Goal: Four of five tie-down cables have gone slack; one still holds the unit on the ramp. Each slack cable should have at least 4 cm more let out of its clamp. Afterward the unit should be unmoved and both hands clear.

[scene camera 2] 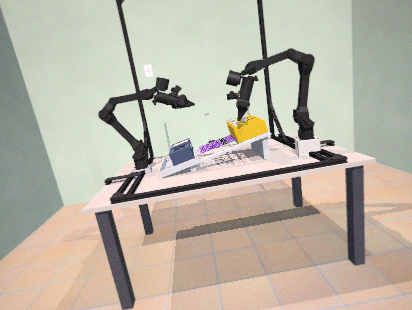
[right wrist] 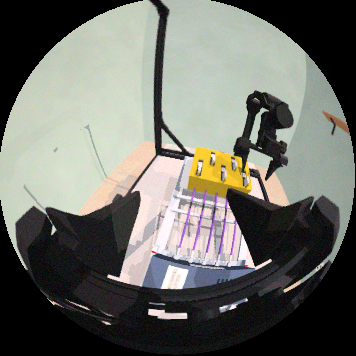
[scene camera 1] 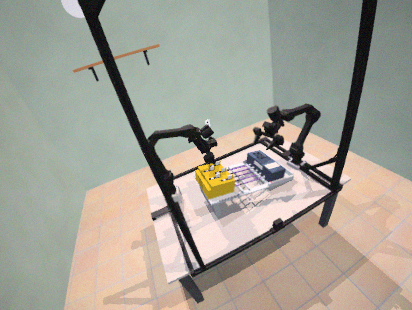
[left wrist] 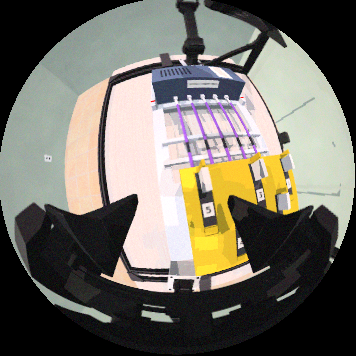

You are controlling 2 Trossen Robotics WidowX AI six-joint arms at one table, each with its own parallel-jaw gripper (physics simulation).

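The navy unit [scene camera 1: 266,166] [scene camera 2: 181,153] [left wrist: 200,86] [right wrist: 200,276] sits low on the white ramp [left wrist: 175,222]. Several purple cables [scene camera 2: 215,145] [left wrist: 185,131] [right wrist: 201,222] run from it to the yellow clamp block [scene camera 1: 218,188] [scene camera 2: 251,129] [left wrist: 205,257] [right wrist: 210,186] higher up, which has grey levers and numbered labels. Which cables are slack cannot be told. My left gripper [scene camera 2: 241,119] [left wrist: 183,199] [right wrist: 254,175] is open and empty, close over the block, with label 5 between its fingers in the left wrist view. My right gripper [scene camera 2: 193,104] [right wrist: 184,194] is open and empty, above the unit's end.
White crossbars [left wrist: 212,139] span the ramp under the cables. Black rails edge the table [scene camera 1: 187,240], and dark frame posts [scene camera 1: 125,117] [scene camera 2: 131,60] rise at its sides. Small red marks [left wrist: 153,101] show beside the unit's lower edge.
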